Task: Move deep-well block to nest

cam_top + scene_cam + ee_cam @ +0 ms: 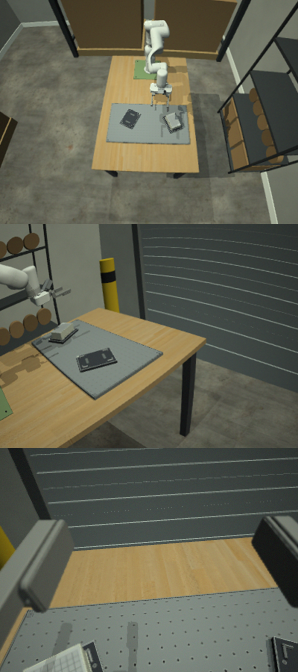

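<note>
The white 96-well deep-well block lies 25 cm below my hand, 13 cm to the left of it and 2 cm ahead of it.
</note>
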